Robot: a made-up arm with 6 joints. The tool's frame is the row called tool.
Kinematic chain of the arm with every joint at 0, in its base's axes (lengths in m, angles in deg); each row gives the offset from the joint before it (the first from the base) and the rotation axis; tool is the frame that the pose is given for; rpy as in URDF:
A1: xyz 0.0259 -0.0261 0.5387 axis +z
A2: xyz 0.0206 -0.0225 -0.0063 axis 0.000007 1 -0.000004
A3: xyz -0.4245 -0.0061 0.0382 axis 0.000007 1 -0.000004
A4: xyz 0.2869 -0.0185 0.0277 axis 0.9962 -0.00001 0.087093
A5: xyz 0.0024 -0.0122 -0.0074 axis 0.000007 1 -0.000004
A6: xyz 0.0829 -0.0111 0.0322 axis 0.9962 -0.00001 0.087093
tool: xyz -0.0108 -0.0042 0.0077 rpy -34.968 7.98 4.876
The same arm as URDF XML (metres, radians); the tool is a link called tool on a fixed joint. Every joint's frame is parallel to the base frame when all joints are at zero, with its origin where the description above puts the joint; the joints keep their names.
<robot name="arm">
<joint name="A1" type="continuous"><parent link="base_link"/><child link="link1"/><origin xyz="0.0259 -0.0261 0.5387" rpy="0.0000 0.0000 0.0000"/><axis xyz="0 0 1"/></joint>
<joint name="A2" type="continuous"><parent link="link1"/><child link="link2"/><origin xyz="0.0206 -0.0225 -0.0063" rpy="0.0000 0.0000 0.0000"/><axis xyz="0 1 0"/></joint>
<joint name="A3" type="continuous"><parent link="link2"/><child link="link3"/><origin xyz="-0.4245 -0.0061 0.0382" rpy="0.0000 0.0000 0.0000"/><axis xyz="0 1 0"/></joint>
<joint name="A4" type="continuous"><parent link="link3"/><child link="link4"/><origin xyz="0.2869 -0.0185 0.0277" rpy="0.0000 0.0000 0.0000"/><axis xyz="0.9962 0 0.0871"/></joint>
<joint name="A5" type="continuous"><parent link="link4"/><child link="link5"/><origin xyz="0.0024 -0.0122 -0.0074" rpy="0.0000 0.0000 0.0000"/><axis xyz="0 1 0"/></joint>
<joint name="A6" type="continuous"><parent link="link5"/><child link="link6"/><origin xyz="0.0829 -0.0111 0.0322" rpy="0.0000 0.0000 0.0000"/><axis xyz="0.9962 0 0.0871"/></joint>
<joint name="tool_fixed" type="fixed"><parent link="link6"/><child link="tool"/><origin xyz="-0.0108 -0.0042 0.0077" rpy="-0.6103 0.1393 0.0851"/></joint>
<link name="base_link"/>
<link name="link1"/>
<link name="link2"/>
<link name="link3"/>
<link name="link4"/>
<link name="link5"/>
<link name="link6"/>
<link name="tool"/>
</robot>

